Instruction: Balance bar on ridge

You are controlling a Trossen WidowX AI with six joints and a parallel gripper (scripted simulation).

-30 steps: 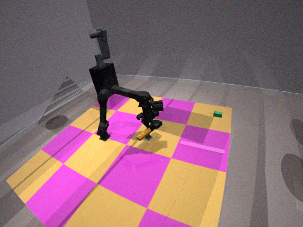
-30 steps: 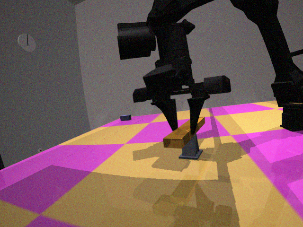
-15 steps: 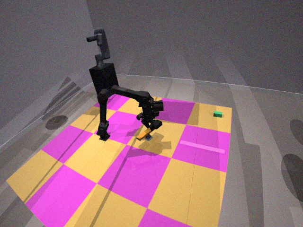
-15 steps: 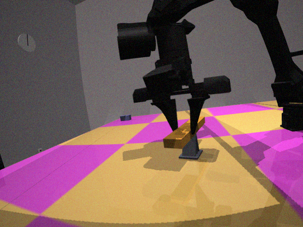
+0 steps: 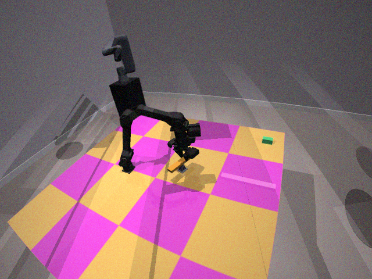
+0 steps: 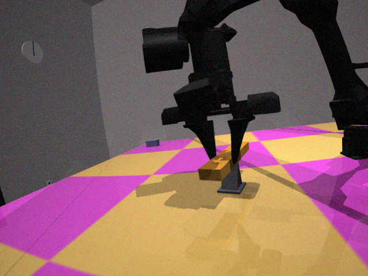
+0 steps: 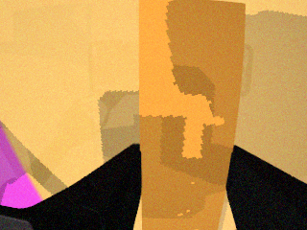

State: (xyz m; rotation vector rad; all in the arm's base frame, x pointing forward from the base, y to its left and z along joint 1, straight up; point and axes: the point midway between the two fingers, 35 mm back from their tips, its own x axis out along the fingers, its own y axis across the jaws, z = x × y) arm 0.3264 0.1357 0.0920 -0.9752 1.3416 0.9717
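Now: the orange bar 3 cm to the right of my gripper tip and 1 cm behind it. From my gripper tip the other things lie so: dark blue block: 64 cm to the right, 41 cm ahead, 4 cm below; then green block: 41 cm ahead, 36 cm to the left, 4 cm below.
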